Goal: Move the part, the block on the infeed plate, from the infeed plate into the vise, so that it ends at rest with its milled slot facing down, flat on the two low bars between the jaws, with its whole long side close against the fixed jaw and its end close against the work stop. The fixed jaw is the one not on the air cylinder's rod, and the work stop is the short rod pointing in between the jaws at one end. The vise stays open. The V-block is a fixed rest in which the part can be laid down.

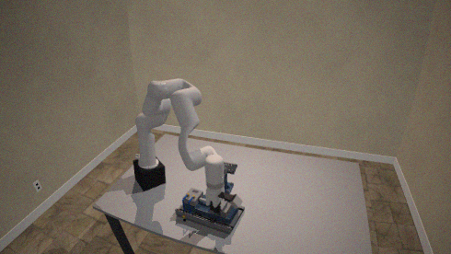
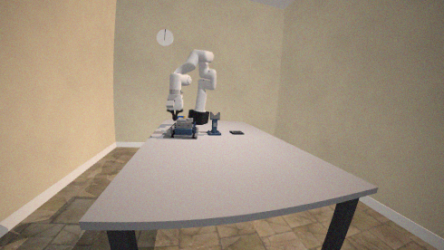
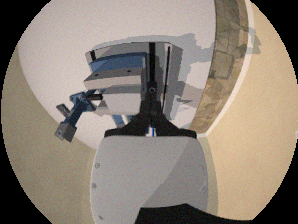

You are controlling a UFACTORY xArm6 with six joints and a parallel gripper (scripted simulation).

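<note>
Now: the part 1 cm ahead of my hand, 4 cm to the left of it and 3 cm below it. Round my hand: vise 6 cm behind, 8 cm to the left, 8 cm below; then dark infeed plate 6 cm behind, 47 cm to the left, 12 cm below.
</note>
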